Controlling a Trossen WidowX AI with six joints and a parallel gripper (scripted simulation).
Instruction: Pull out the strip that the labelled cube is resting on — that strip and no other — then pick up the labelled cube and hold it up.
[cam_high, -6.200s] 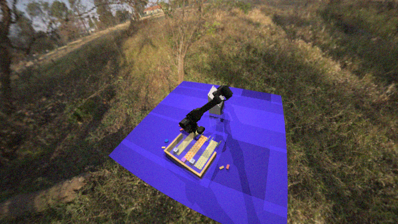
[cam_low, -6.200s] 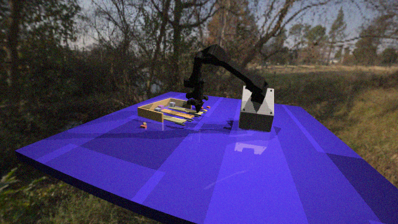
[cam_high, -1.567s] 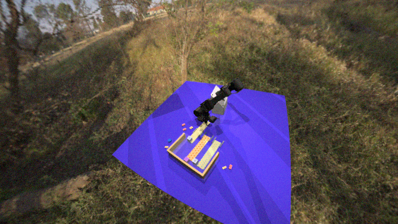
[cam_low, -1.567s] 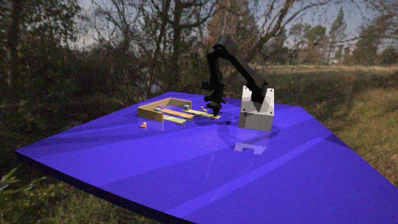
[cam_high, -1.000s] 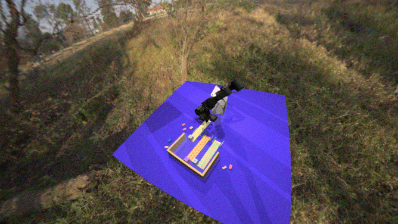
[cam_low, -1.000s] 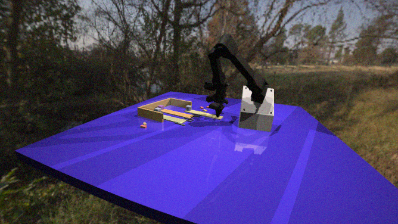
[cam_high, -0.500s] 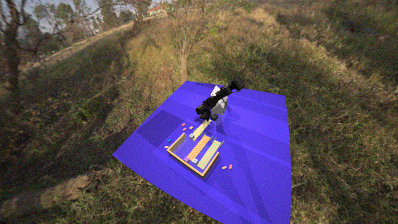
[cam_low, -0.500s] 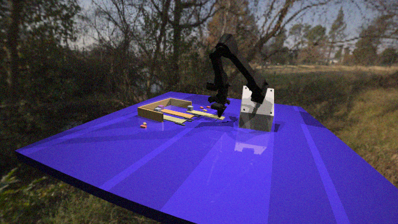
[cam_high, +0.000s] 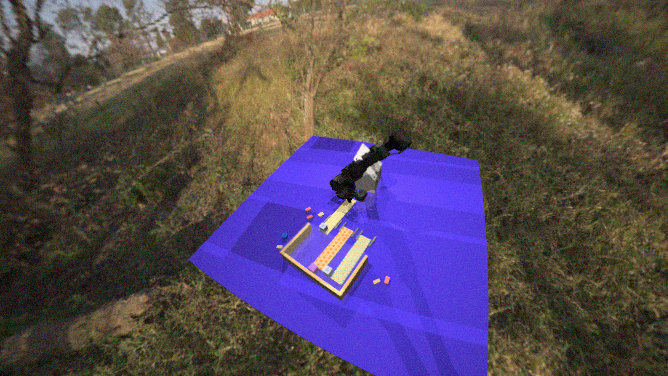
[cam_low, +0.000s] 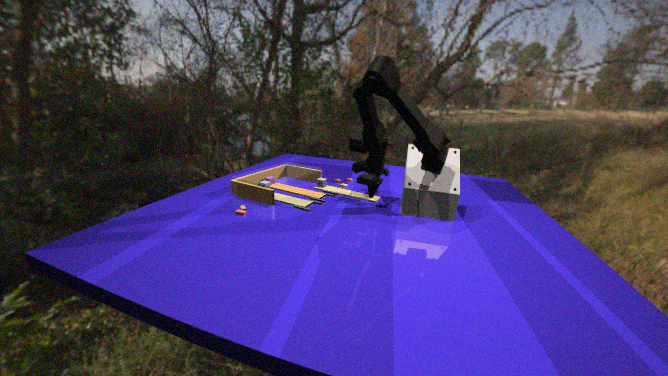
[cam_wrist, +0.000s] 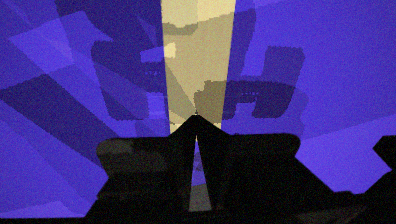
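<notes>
Right now the strip is 10 cm ahead of my gripper tip and 1 cm to the right of it. Round my gripper tip: blue disc: 34 cm ahead, 17 cm to the right.
</notes>
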